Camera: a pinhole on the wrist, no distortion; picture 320 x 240 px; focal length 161.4 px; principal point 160.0 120.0 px. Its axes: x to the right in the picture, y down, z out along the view. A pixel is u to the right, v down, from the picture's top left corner.
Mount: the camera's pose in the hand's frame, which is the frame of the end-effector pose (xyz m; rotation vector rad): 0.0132 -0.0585 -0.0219 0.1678 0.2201 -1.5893
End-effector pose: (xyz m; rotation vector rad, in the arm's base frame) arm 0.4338 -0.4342 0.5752 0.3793 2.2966 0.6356
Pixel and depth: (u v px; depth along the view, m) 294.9 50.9 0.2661
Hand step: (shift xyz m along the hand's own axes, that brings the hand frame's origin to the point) -0.0997 -0.3364 0.1861
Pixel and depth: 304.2 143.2 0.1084
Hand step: 0.0289 -0.1792 0.0591
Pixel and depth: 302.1 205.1 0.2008
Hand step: 0.1194 -0.2813 0.1259
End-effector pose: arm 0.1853 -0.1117 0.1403 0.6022 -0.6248 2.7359
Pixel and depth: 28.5 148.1 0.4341
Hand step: 0.1125 0.1767 0.4821
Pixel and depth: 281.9 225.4 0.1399
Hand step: 0.1053 -0.1972 0.0847
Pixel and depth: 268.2 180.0 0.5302
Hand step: 0.2147 -0.5370 0.3985
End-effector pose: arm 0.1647 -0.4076 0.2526 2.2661 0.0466 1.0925
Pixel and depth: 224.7 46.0 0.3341
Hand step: -0.1342 -0.2664 0.2749
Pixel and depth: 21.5 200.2 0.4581
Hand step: 0.2664 0.2056 0.5095
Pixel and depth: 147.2 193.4 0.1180
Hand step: 0.0706 -0.0795 0.0928
